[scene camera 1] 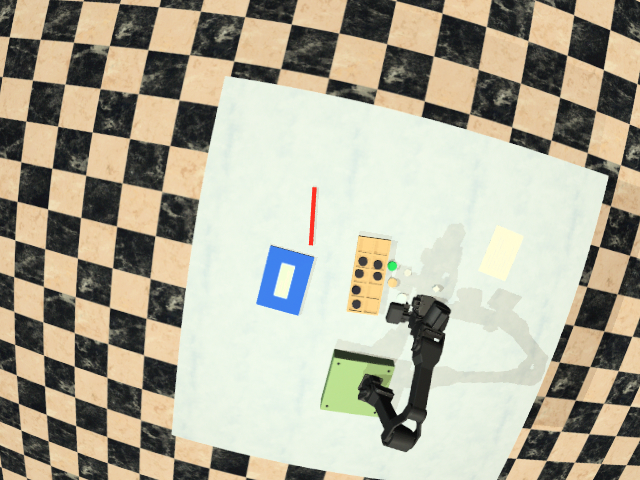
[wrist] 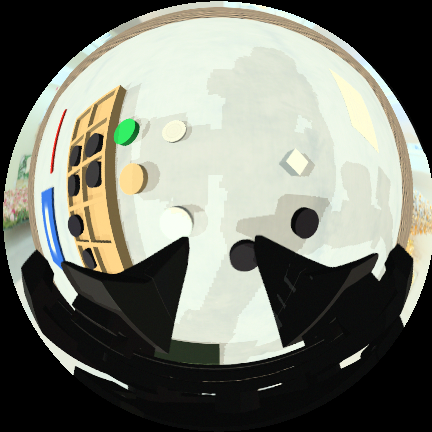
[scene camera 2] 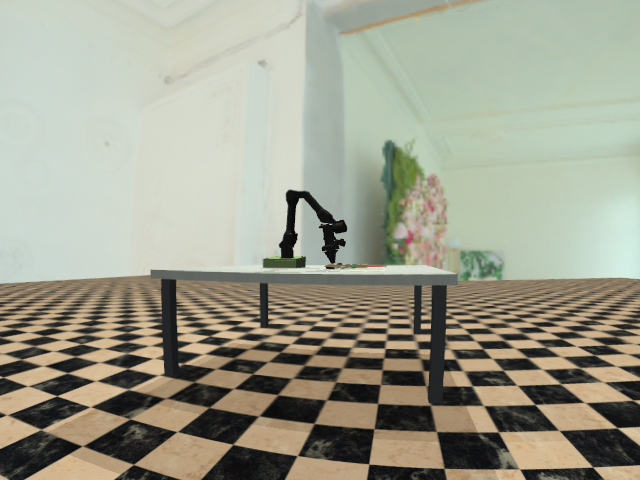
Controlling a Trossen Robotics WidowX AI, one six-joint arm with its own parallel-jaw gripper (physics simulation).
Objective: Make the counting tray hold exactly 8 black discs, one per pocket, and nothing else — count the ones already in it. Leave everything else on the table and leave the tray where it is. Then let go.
Labels:
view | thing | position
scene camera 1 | gripper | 413,304
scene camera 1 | tan counting tray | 373,249
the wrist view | gripper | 221,241
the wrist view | tan counting tray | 97,206
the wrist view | tan disc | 133,177

